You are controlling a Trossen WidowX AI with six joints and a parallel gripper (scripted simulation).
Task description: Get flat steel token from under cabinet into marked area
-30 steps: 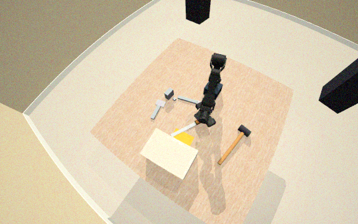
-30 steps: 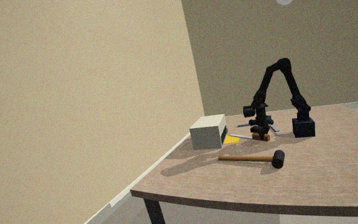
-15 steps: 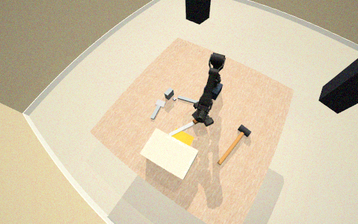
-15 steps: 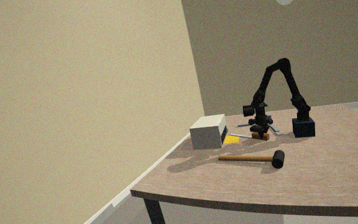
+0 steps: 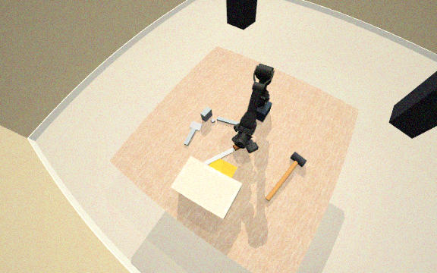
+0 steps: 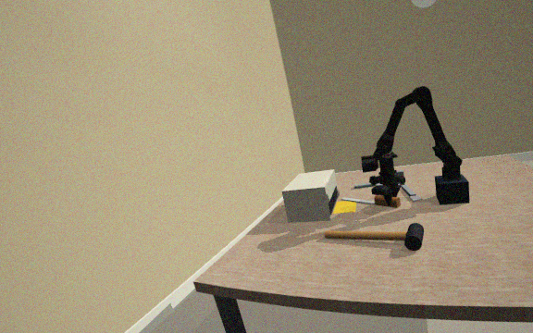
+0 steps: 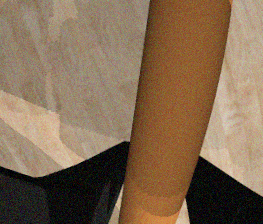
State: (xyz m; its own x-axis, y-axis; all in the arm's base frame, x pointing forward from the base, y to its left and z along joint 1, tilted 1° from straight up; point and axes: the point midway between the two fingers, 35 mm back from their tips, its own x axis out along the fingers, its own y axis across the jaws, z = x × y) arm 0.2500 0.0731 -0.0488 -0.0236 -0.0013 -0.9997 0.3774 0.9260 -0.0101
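The tiny cube is 260 mm to the right of my gripper tip. The rest, counted from my gripper tip: grey t-shaped tool: 310 mm to the right, 140 mm ahead; then grey flat tool: 120 mm to the right, 80 mm behind; then grey block: 310 mm to the right, 30 mm above.
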